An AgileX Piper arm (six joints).
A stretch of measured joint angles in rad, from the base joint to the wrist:
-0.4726, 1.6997, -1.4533, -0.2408, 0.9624, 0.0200
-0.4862, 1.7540, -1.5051, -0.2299, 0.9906, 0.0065
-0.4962, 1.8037, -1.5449, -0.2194, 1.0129, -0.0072
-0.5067, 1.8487, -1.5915, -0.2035, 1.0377, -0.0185
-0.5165, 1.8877, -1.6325, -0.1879, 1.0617, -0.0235
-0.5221, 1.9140, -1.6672, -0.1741, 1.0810, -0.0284
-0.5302, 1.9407, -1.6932, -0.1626, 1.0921, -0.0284
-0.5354, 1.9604, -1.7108, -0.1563, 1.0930, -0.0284
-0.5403, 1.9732, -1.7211, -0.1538, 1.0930, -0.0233
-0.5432, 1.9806, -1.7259, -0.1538, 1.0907, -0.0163
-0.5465, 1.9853, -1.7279, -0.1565, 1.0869, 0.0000
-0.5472, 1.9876, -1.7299, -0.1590, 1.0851, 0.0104
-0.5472, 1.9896, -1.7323, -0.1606, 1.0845, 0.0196
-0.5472, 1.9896, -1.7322, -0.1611, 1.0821, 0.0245
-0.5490, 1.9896, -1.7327, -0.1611, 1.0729, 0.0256
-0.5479, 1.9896, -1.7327, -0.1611, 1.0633, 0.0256
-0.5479, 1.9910, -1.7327, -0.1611, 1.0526, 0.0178
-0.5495, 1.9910, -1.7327, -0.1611, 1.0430, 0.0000
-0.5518, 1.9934, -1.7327, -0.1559, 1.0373, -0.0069
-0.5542, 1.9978, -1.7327, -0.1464, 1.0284, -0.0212
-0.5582, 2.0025, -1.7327, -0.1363, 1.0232, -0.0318
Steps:
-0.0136, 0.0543, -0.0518, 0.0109, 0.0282, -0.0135
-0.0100, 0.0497, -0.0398, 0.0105, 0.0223, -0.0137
-0.0105, 0.0450, -0.0466, 0.0159, 0.0248, -0.0113
-0.0098, 0.0390, -0.0410, 0.0156, 0.0240, -0.0050
-0.0056, 0.0263, -0.0347, 0.0138, 0.0193, -0.0049
-0.0081, 0.0267, -0.0260, 0.0115, 0.0111, 0.0000
-0.0052, 0.0197, -0.0176, 0.0063, 0.0009, 0.0000
-0.0049, 0.0128, -0.0103, 0.0025, 0.0000, 0.0051
-0.0029, 0.0074, -0.0048, 0.0000, -0.0023, 0.0070
-0.0033, 0.0047, -0.0020, -0.0027, -0.0038, 0.0163
-0.0007, 0.0023, -0.0020, -0.0025, -0.0018, 0.0104
0.0000, 0.0020, -0.0024, -0.0016, -0.0006, 0.0092
0.0000, 0.0000, 0.0001, -0.0005, -0.0024, 0.0049
-0.0018, 0.0000, -0.0005, 0.0000, -0.0092, 0.0011
0.0011, 0.0000, 0.0000, 0.0000, -0.0096, 0.0000
0.0000, 0.0014, 0.0000, 0.0000, -0.0107, -0.0078
-0.0016, 0.0000, 0.0000, 0.0000, -0.0096, -0.0178
-0.0023, 0.0024, 0.0000, 0.0052, -0.0057, -0.0069
-0.0024, 0.0044, 0.0000, 0.0095, -0.0089, -0.0143
-0.0040, 0.0047, 0.0000, 0.0101, -0.0052, -0.0106

